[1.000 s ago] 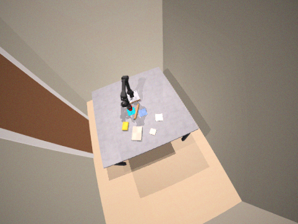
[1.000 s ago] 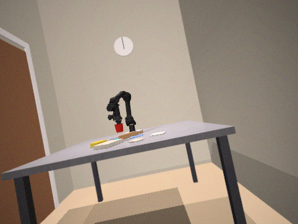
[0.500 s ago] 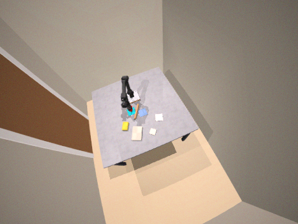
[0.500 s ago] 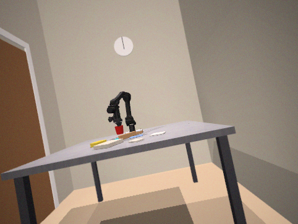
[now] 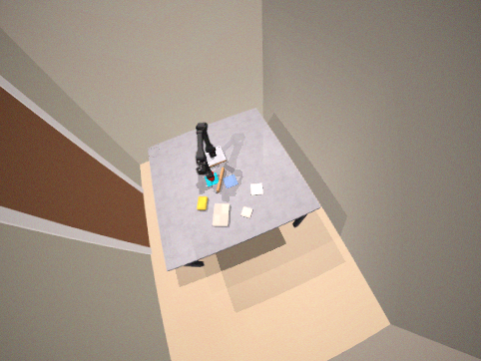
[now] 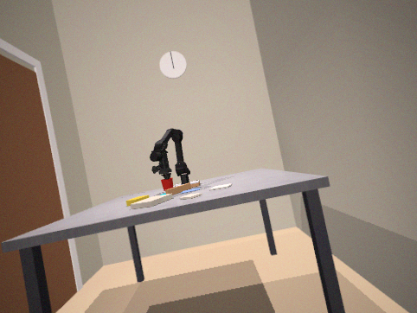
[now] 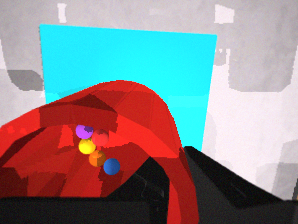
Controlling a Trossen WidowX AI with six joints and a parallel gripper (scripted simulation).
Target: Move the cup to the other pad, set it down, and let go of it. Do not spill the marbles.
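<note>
Now: gripper tip 30 mm short of the cyan pad and 70 mm above it. Also, from my gripper tip: yellow block: 220 mm ahead, 150 mm to the right, 40 mm below; wooden bar: 70 mm ahead, 70 mm to the left, 50 mm below.
</note>
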